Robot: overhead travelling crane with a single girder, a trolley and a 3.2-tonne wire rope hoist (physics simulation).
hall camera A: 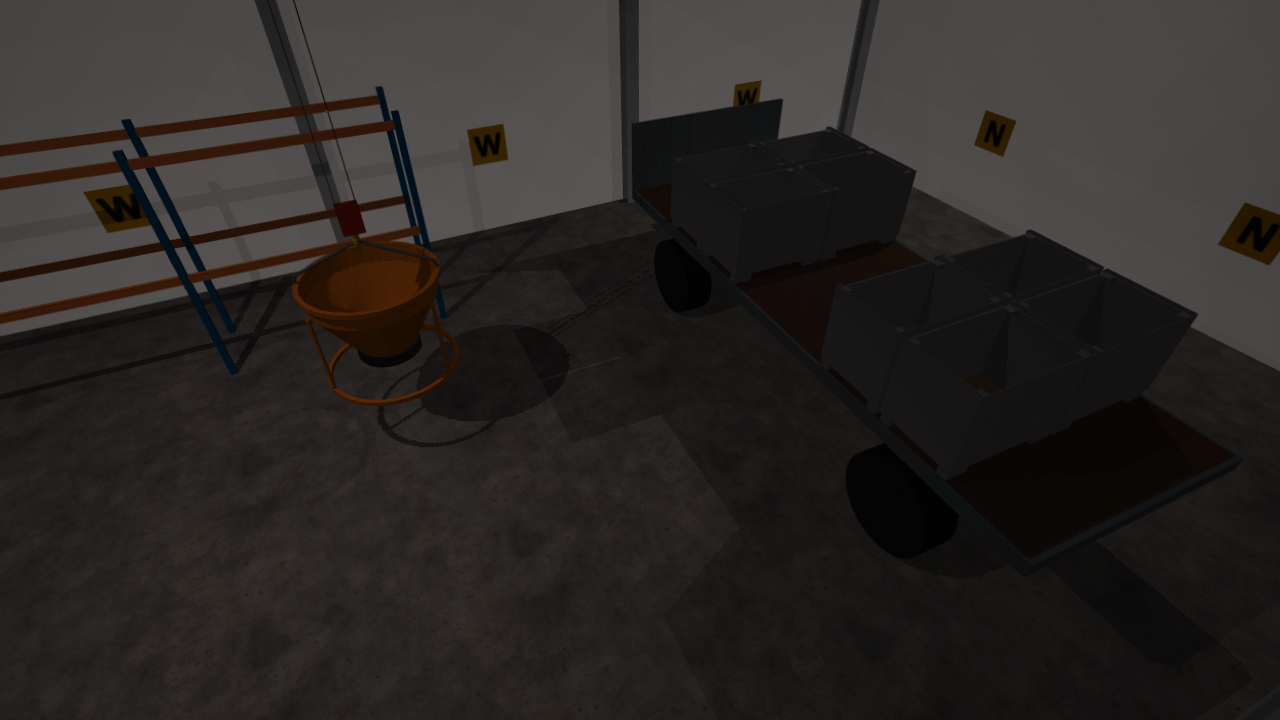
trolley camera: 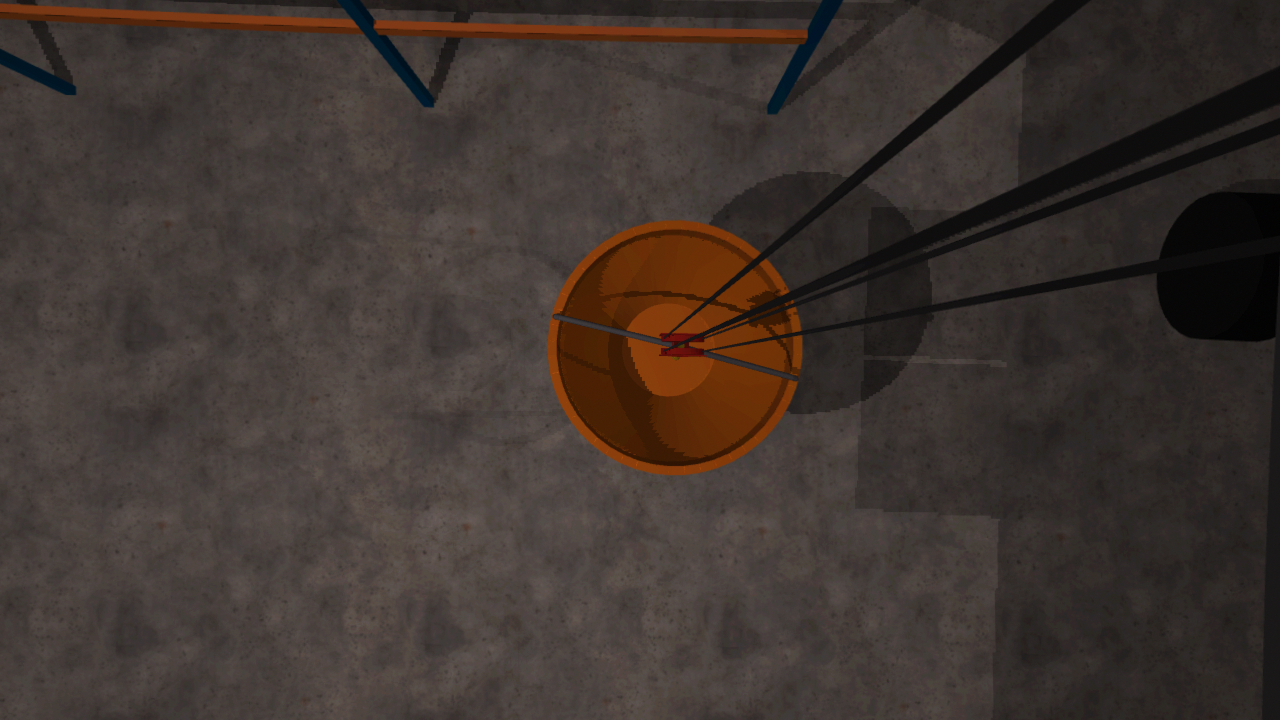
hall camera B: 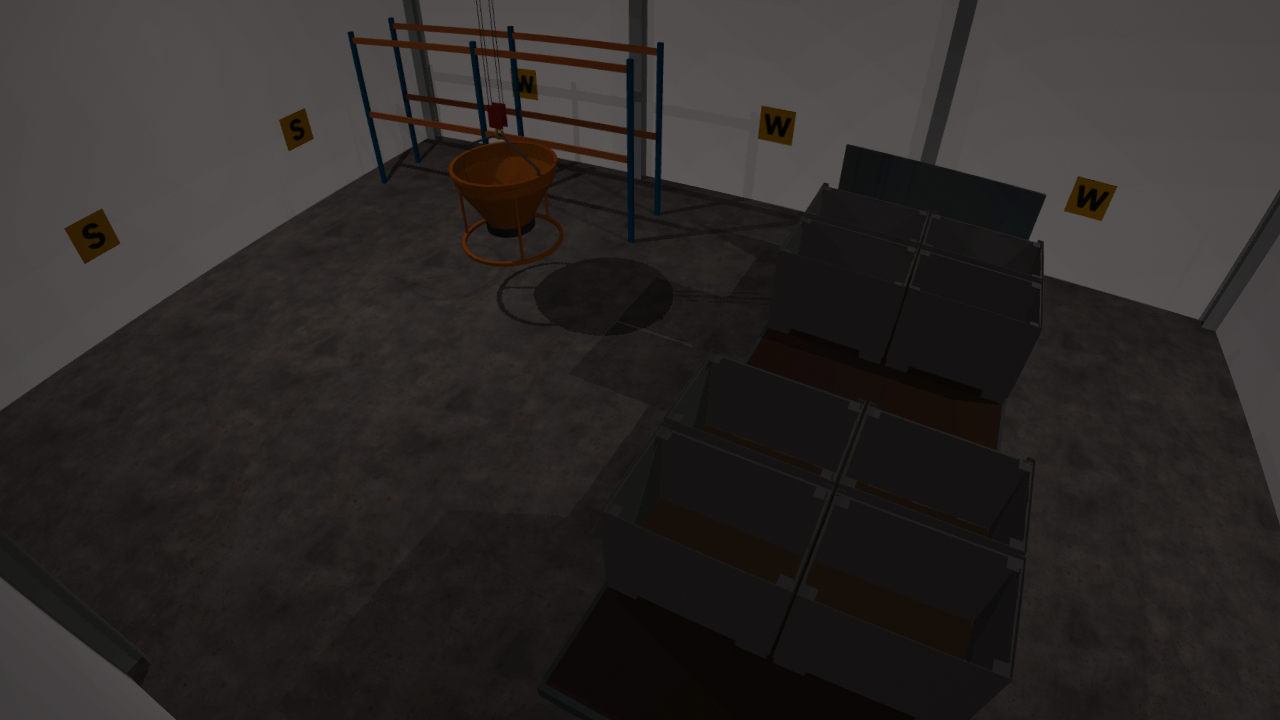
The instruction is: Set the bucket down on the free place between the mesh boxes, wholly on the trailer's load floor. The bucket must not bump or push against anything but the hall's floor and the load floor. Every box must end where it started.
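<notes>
The orange bucket [hall camera A: 380,331] [hall camera B: 507,201] [trolley camera: 716,407] hangs upright from the red hook block [hall camera A: 349,218] [hall camera B: 497,116]. My hook [hall camera A: 356,240] [hall camera B: 499,133] [trolley camera: 682,345] holds its bail. Its base ring is above the hall floor, with its shadow apart from it. The trailer's brown load floor [hall camera A: 787,313] [hall camera B: 895,394] shows between two groups of grey mesh boxes. One group [hall camera A: 778,228] [hall camera B: 832,304] stands by the headboard, the other [hall camera A: 948,402] [hall camera B: 698,577] toward the open end. The bucket is well to the side of the trailer. The boxes do not show in the trolley view.
A blue and orange rack [hall camera A: 174,241] [hall camera B: 631,170] [trolley camera: 590,32] stands near the bucket, beside the W wall. The trailer's headboard [hall camera A: 707,138] [hall camera B: 939,188] rises behind the far boxes. A black trailer wheel [hall camera A: 682,275] [trolley camera: 1212,268] shows on the bucket's side.
</notes>
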